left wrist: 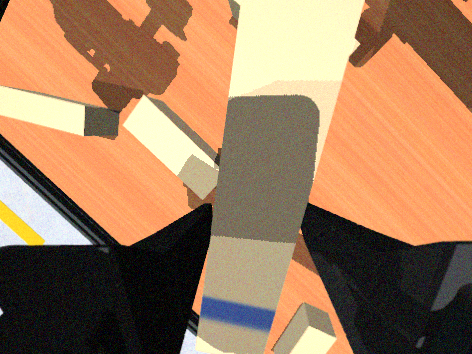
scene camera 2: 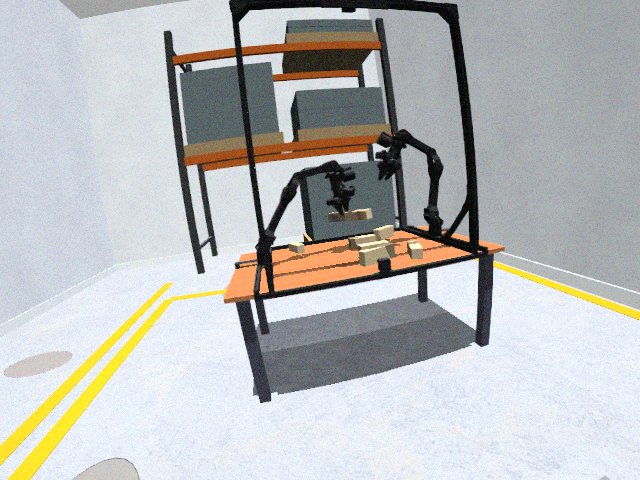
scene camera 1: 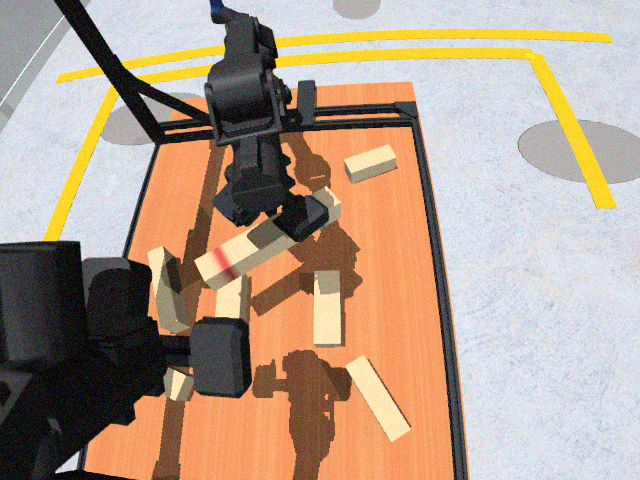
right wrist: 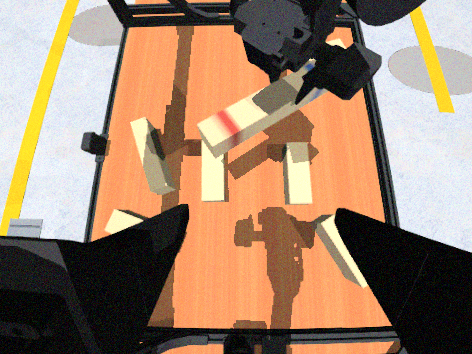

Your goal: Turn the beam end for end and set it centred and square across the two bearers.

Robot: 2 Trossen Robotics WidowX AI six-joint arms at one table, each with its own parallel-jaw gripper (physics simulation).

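Note:
The pale beam, with a red band and a blue band near opposite ends, hangs slantwise above the table. Its red end is lower left and its blue end upper right in the right wrist view. My left gripper is shut on it. One bearer and the other bearer lie roughly parallel; the beam covers part of the first in scene camera 1. My right gripper is open and empty, raised over the table.
A slanted block lies left of the bearers. Another slanted block lies lower right, a small block upper right, and one more block lower left. A black frame edges the table.

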